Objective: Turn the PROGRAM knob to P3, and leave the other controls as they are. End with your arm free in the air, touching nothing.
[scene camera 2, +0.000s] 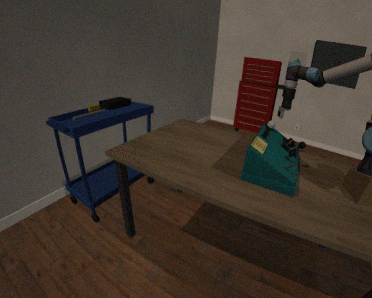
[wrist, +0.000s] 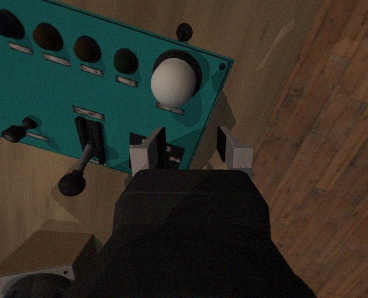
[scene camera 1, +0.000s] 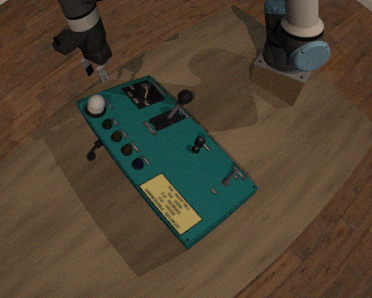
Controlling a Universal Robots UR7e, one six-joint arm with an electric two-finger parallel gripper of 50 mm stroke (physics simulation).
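Seen in the pictures: gripper, between the fingertips: (scene camera 2: 279, 117) (wrist: 191, 137) (scene camera 1: 97, 77); arm's base, origin of its link: (wrist: 43, 294) (scene camera 1: 284, 56).
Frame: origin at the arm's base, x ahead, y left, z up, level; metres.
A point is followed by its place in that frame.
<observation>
The PROGRAM knob (scene camera 1: 145, 89) @(x 0.451, y -0.145, z 0.005 m) is a small grey knob with a pale pointer, on a black plate (scene camera 1: 139, 102) @(x 0.485, y -0.130, z -0.015 m) (wrist: 178, 153) @(x 0.490, y -0.198, z -0.015 m) near one end of the teal panel (scene camera 1: 175, 160) @(x 0.506, y 0.083, z -0.001 m) (scene camera 2: 267, 170) @(x 0.505, y 0.276, z -0.031 m) (wrist: 50, 95) @(x 0.515, y 0.025, z 0.001 m). The position labels are too blurred to read, so its setting cannot be told. In the wrist view the left finger and gripper body hide the knob; part of its plate shows. My gripper (scene camera 1: 95, 73) @(x 0.559, y -0.198, z 0.110 m) (scene camera 2: 281, 113) @(x 0.559, y -0.198, z 0.110 m) (wrist: 191, 137) @(x 0.559, y -0.198, z 0.110 m) is open and empty, in the air above that end of the panel, off to the side of the knob and apart from it.
A white dome (scene camera 1: 96, 104) @(x 0.599, y -0.142, z 0.078 m) (scene camera 2: 271, 124) @(x 0.594, y -0.136, z 0.066 m) (wrist: 173, 82) @(x 0.601, y -0.162, z 0.085 m) stands near the panel's corner. A ball-ended lever (scene camera 1: 185, 97) @(x 0.389, y -0.033, z 0.039 m) (scene camera 2: 302, 145) @(x 0.383, y -0.025, z 0.028 m) (wrist: 72, 183) @(x 0.397, y -0.050, z 0.037 m) rises beside the knob's plate. Several coloured round buttons, a small black joystick (scene camera 1: 200, 141) @(x 0.428, y 0.084, z 0.014 m) (wrist: 15, 133) @(x 0.433, y 0.071, z 0.008 m) and a yellow label (scene camera 1: 170, 203) @(x 0.585, y 0.176, z 0.037 m) (scene camera 2: 259, 145) @(x 0.582, y 0.188, z 0.036 m) are on the panel.
</observation>
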